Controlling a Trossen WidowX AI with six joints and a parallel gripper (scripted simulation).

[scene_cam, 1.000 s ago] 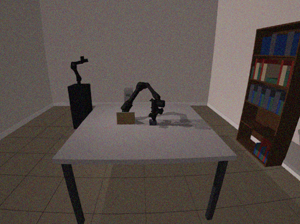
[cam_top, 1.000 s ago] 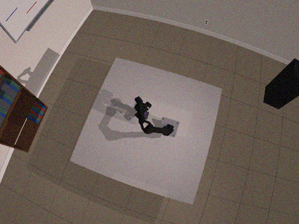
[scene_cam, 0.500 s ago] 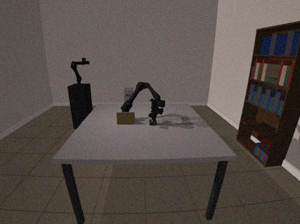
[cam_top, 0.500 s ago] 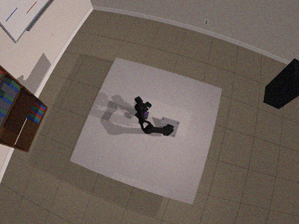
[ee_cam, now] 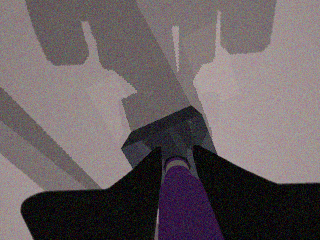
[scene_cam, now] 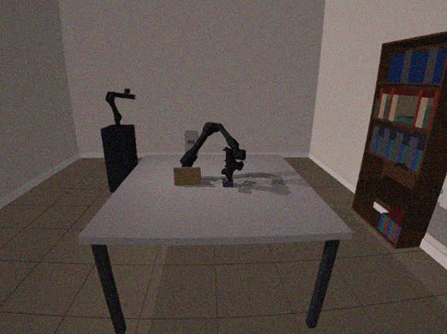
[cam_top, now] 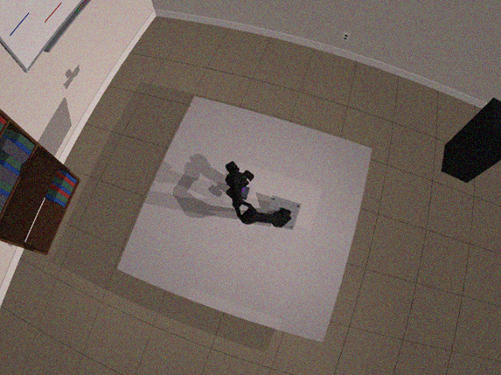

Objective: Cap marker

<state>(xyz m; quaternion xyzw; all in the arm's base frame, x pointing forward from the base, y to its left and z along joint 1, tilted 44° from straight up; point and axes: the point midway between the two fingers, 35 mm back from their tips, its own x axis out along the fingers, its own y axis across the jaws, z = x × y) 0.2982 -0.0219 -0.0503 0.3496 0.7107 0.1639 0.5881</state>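
My gripper tip is now 2 cm past the purple cap and 5 cm below it. The rest, counted from my gripper tip: holder block 1 cm behind, 1 cm to the left, 2 cm below.
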